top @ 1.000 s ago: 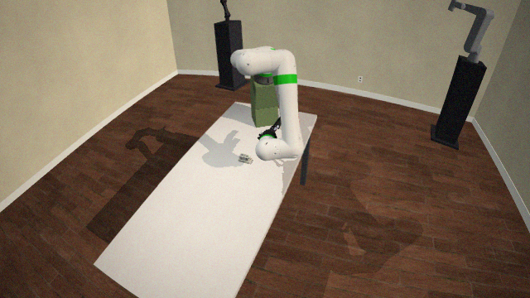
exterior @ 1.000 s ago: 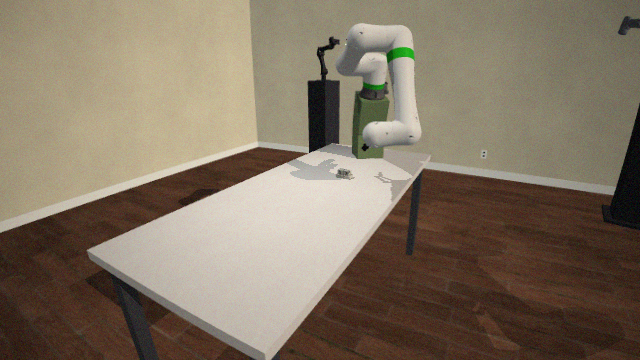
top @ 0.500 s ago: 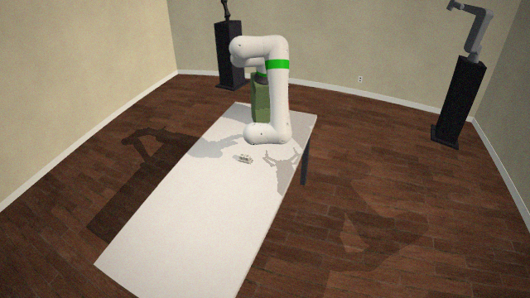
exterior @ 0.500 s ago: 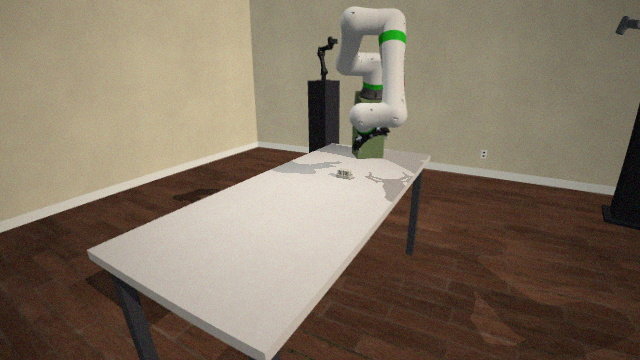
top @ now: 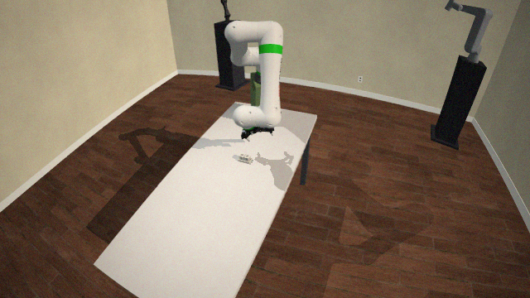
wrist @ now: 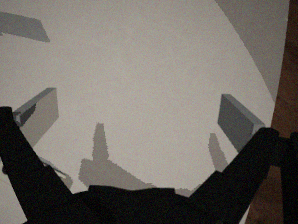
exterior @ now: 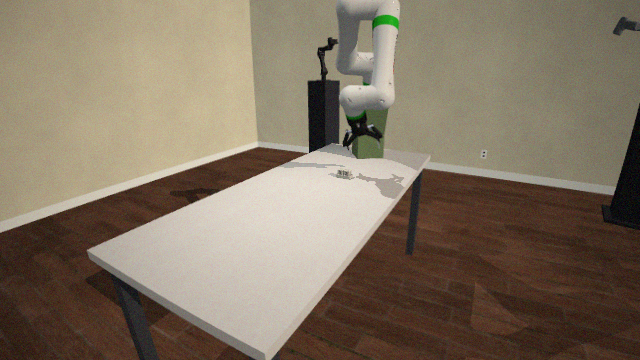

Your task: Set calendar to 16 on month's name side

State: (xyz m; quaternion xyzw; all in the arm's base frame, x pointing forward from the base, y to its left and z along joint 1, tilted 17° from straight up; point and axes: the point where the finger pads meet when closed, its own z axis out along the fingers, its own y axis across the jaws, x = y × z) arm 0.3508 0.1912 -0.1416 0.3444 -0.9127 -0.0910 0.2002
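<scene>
The cube lies 110 mm below my hand, 110 mm ahead of it and 60 mm to the right of it. The rest, counted from my hand: white calendar tray: 130 mm below, 110 mm ahead, 50 mm to the right.
</scene>
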